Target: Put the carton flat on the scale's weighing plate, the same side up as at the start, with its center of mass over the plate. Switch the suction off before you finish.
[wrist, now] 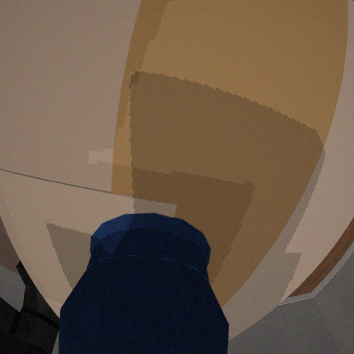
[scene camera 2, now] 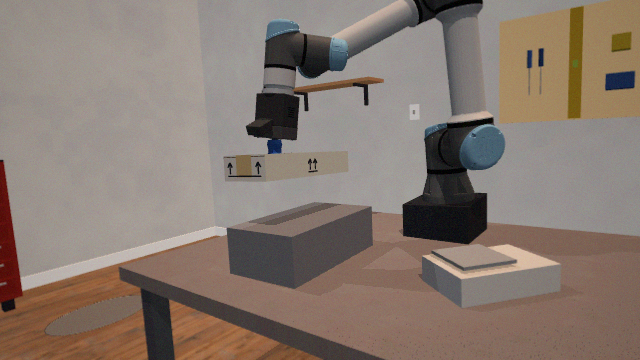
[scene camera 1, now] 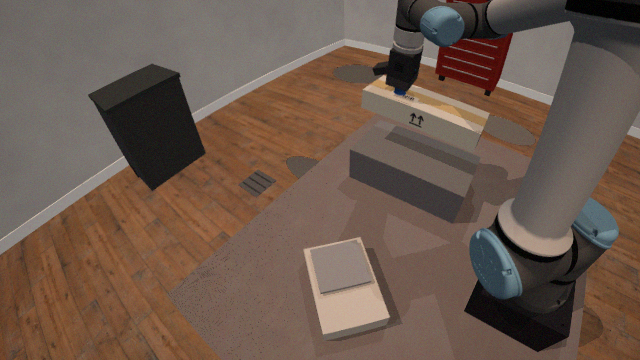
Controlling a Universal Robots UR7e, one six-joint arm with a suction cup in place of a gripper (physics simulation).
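Seen in the pictures: end effector, tool point: (wrist: pixel 160 231) (scene camera 1: pixel 399 95); arm's base, origin of the base link: (scene camera 2: pixel 448 198).
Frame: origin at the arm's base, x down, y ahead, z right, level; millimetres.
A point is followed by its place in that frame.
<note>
The long white carton (scene camera 1: pixel 440 122) {x -157, y 337, z 224 mm} (scene camera 2: pixel 305 165) {x -142, y 431, z 229 mm} (wrist: pixel 55 100) with tan tape hangs level in the air above the grey block, its arrows pointing up. My suction gripper (scene camera 1: pixel 400 92) (scene camera 2: pixel 274 146) (wrist: pixel 150 240) has its blue cup pressed on the carton's top, near one end, and holds it. A visible gap separates the carton from the block. The scale (scene camera 1: pixel 352 310) {x 53, y 332, z -225 mm} (scene camera 2: pixel 530 275) {x 66, y 406, z -255 mm} stands apart on the table, and its grey weighing plate (scene camera 1: pixel 342 266) {x 38, y 402, z -151 mm} (scene camera 2: pixel 472 257) {x 38, y 428, z -156 mm} is bare. The contact under the cup is hidden in the wrist view.
The grey block (scene camera 1: pixel 407 175) {x 3, y 382, z 166 mm} (scene camera 2: pixel 300 250) {x 31, y 546, z 173 mm}, with a recessed strip along its top, stands on the table (scene camera 1: pixel 260 285) {x 108, y 563, z -276 mm} (scene camera 2: pixel 350 320) {x 108, y 642, z 3 mm} below the carton. The arm's black base (scene camera 1: pixel 520 315) {x 6, y 11, z -89 mm} (scene camera 2: pixel 445 217) {x 37, y 100, z -17 mm} stands behind the scale in scene camera 2. A dark cabinet (scene camera 1: pixel 150 125) and a red tool chest (scene camera 1: pixel 472 60) stand beyond the table.
</note>
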